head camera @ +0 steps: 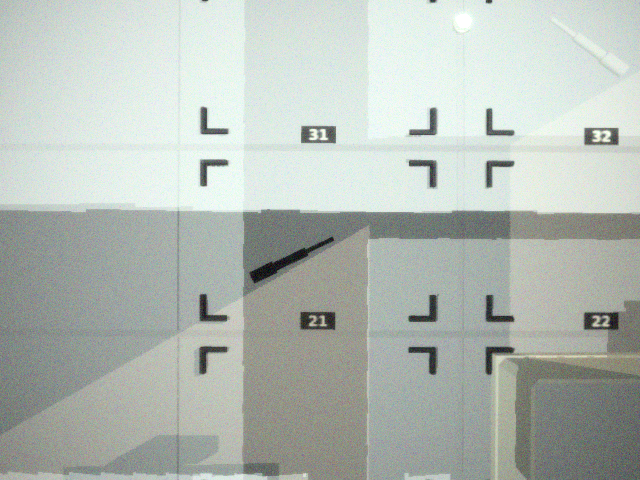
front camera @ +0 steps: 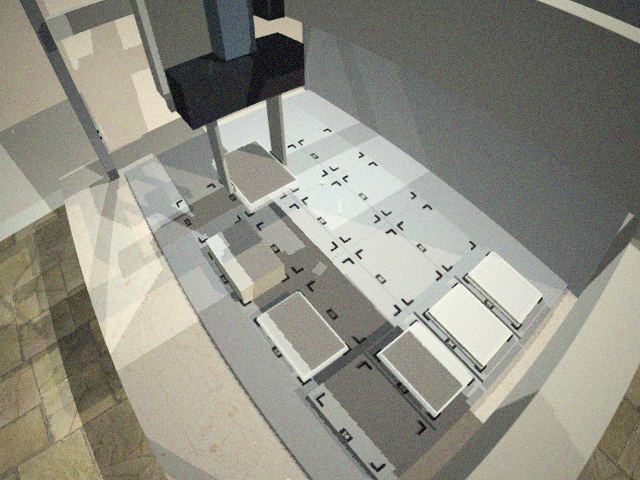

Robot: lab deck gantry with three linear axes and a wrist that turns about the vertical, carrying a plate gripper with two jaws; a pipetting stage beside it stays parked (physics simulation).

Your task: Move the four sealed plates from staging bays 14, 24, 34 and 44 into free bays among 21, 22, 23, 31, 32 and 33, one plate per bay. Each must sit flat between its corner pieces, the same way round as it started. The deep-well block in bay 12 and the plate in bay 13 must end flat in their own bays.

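Places are measured from the robot's base along level axes (x up, y back, z right), in millimetres.
Pixels of known places: gripper, fingertip midpoint: (front camera: 253,172); robot's base, link origin: (front camera: 177,203).
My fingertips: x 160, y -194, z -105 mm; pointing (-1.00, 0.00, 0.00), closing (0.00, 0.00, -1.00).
Ahead of a thing's pixels: the offset from my fingertips to its top centre. "*": to the spot under its first point.
My gripper (front camera: 255,177) is shut on a sealed plate {dy +0, dx +10, dz +0 mm} (front camera: 264,184) and holds it raised above the back left of the deck; the head camera view does not show it. Sealed plates {dy -362, dx -131, dz -45 mm} (front camera: 426,367) {dy -362, dx -131, dz -152 mm} (front camera: 469,325) {dy -362, dx -131, dz -259 mm} (front camera: 504,289) sit in bays 24, 34 and 44. The plate {dy -198, dx -145, dz +62 mm} (front camera: 305,335) in bay 13 lies flat. The deep-well block {dy -34, dx -118, dz +62 mm} (front camera: 261,266) (head camera: 584,428) stands in bay 12. No plate stands in bay 14. A black pen-like object {dy +144, dx -152, dz -36 mm} (head camera: 292,259) lies slanted inside bay 21; the held plate hides that spot in the front view.
A white slim stepped object {dy -24, dx -152, dz -158 mm} (front camera: 339,204) (head camera: 589,46) lies in bay 32. A small white round piece {dy +47, dx -156, dz -170 mm} (front camera: 321,182) (head camera: 462,22) lies between bays 31 and 32. A small pale square {* dy -117, dx -159, dz -37 mm} (front camera: 319,268) lies near bays 22 and 23. A grey upright post (front camera: 77,98) stands at the left.
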